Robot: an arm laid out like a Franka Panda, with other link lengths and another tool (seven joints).
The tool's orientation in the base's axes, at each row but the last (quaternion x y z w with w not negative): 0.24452, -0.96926, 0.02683, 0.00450; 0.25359, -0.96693, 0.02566, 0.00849; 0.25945, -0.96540, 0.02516, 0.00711; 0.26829, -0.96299, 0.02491, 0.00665; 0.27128, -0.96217, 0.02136, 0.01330; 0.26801, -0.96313, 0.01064, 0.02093; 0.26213, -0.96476, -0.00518, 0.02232; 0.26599, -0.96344, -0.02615, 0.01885; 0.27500, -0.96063, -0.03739, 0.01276; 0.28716, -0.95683, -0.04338, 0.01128; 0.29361, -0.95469, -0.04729, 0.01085; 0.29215, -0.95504, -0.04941, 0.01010
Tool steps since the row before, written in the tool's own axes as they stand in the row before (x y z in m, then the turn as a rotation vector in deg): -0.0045, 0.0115, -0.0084, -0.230, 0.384, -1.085; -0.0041, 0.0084, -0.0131, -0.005, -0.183, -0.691; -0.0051, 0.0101, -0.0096, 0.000, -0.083, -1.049; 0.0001, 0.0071, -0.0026, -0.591, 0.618, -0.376; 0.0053, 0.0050, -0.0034, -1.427, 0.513, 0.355; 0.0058, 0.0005, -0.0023, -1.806, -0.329, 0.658; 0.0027, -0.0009, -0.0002, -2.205, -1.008, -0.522; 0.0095, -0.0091, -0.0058, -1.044, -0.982, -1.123; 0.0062, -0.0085, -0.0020, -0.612, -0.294, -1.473; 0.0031, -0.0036, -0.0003, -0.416, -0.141, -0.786; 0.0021, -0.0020, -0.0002, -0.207, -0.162, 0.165; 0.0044, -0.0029, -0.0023, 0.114, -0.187, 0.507
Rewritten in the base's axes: -0.0015, 0.0127, 0.0077, 0.016, 0.505, 1.059; -0.0005, 0.0100, 0.0126, 0.097, -0.120, 0.698; -0.0006, 0.0118, 0.0090, 0.042, -0.017, 1.051; -0.0038, 0.0062, 0.0023, 0.186, 0.853, 0.333; -0.0071, 0.0017, 0.0034, 0.943, 1.164, -0.425; -0.0051, -0.0025, 0.0026, 1.692, 0.629, -0.737; -0.0019, -0.0021, 0.0003, 2.433, 0.247, 0.411; -0.0032, -0.0129, 0.0055, 1.454, -0.351, 1.038; -0.0007, -0.0106, 0.0013, 0.741, -0.020, 1.443; -0.0006, -0.0047, 0.0000, 0.461, 0.052, 0.772; -0.0006, -0.0028, 0.0000, 0.254, -0.003, -0.178; -0.0019, -0.0051, 0.0020, -0.015, -0.173, -0.524
